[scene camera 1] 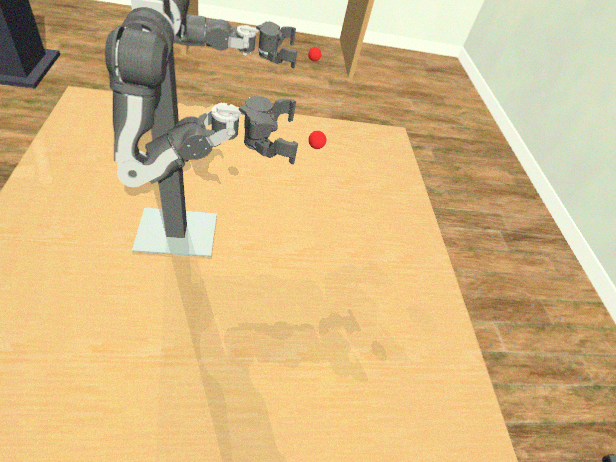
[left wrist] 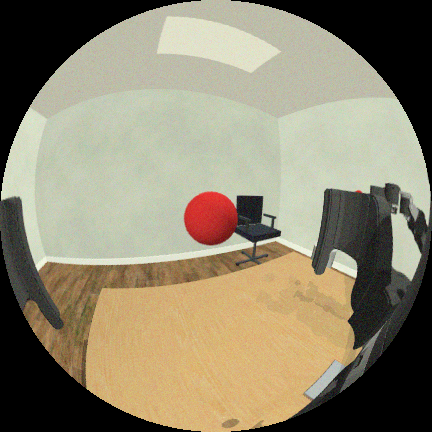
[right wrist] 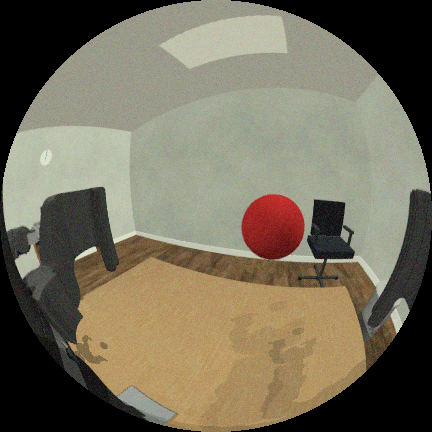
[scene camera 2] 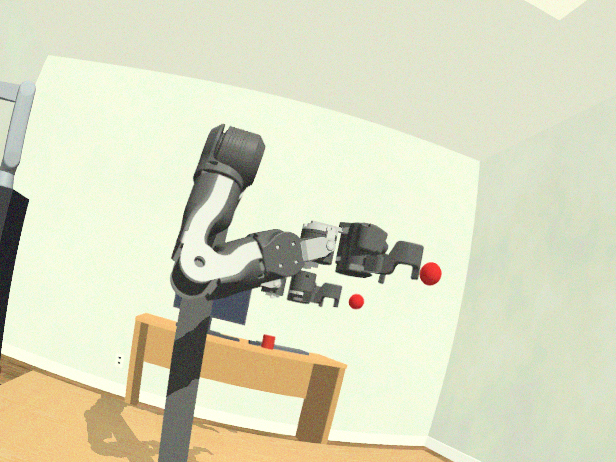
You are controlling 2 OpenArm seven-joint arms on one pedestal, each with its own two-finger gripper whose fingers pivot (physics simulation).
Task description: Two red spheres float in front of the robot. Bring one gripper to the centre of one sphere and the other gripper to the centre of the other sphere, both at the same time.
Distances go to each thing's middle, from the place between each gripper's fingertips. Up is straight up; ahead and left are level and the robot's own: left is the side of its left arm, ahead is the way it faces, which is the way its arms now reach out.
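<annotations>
The pale base plate point(scene camera 1: 151, 238) is well below my left hand, and it is also a long way behind that hand and a long way to the right of it.
From my right hand, the pale base plate is again far below; it is far behind that hand as well, and a good way to the left of it.
</annotations>
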